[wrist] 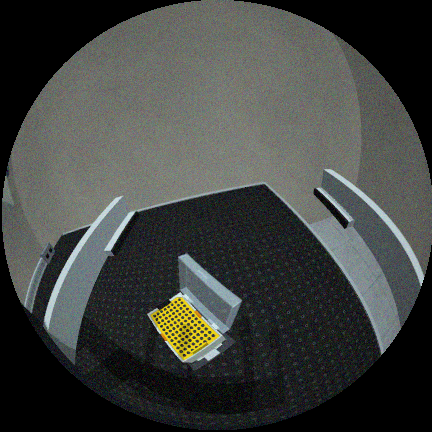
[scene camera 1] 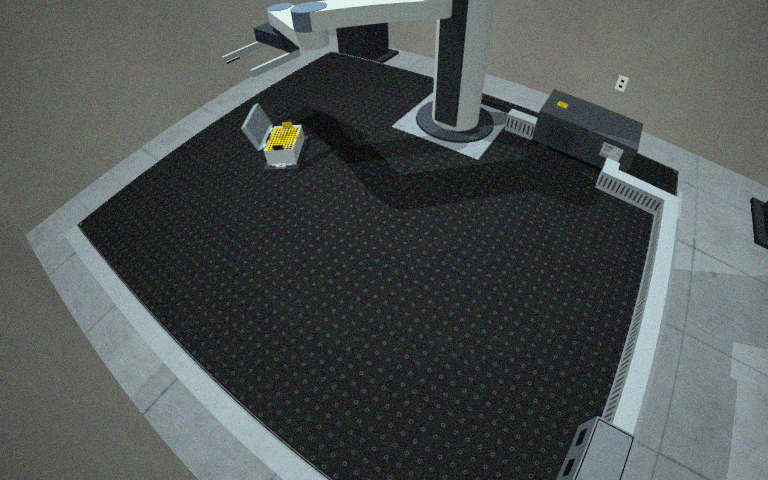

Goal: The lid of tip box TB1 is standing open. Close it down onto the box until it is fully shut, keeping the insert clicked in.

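Seen in the pictures: gripper, fingertip midpoint: [wrist: 223, 189] [scene camera 1: 236, 66]; arm's base, link origin: [scene camera 1: 454, 123].
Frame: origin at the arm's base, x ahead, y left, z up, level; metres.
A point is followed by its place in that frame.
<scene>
Tip box TB1 [scene camera 1: 282, 156] @(x 0.468, y -0.295, z 0.051 m) [wrist: 204, 352] @(x 0.368, y -0.362, z 0.038 m) is a small pale box at the back left of the dark mat. Its grey lid [scene camera 1: 256, 127] @(x 0.460, y -0.395, z 0.113 m) [wrist: 210, 292] @(x 0.456, y -0.402, z 0.124 m) stands open, steeply upright along one long side. A yellow insert [scene camera 1: 284, 137] @(x 0.416, y -0.334, z 0.070 m) [wrist: 186, 327] @(x 0.418, y -0.344, z 0.070 m) with a grid of holes lies in the box; it looks level, but its clips are too small to judge. My gripper [scene camera 1: 239, 65] @(x 0.439, y -0.439, z 0.289 m) [wrist: 223, 189] @(x 0.439, y -0.439, z 0.289 m) is wide open and empty. It is raised above the mat near its back left edge, apart from the box and lid. In the wrist view the box shows low between the fingers.
The arm's column [scene camera 1: 461, 73] @(x 0.070, y 0.036, z 0.218 m) stands at the back centre. A dark grey case [scene camera 1: 589, 124] @(x -0.066, y 0.398, z 0.127 m) and white slotted rails [scene camera 1: 628, 189] @(x 0.050, y 0.566, z 0.054 m) stand at the right. A pale slotted block [scene camera 1: 600, 452] @(x 0.743, y 0.656, z 0.088 m) is at the front right corner. Pale edging [scene camera 1: 186, 384] borders the mat [scene camera 1: 396, 294] @(x 0.635, y 0.196, z 0.013 m) [wrist: 300, 310] @(x 0.402, y -0.564, z 0.013 m).
</scene>
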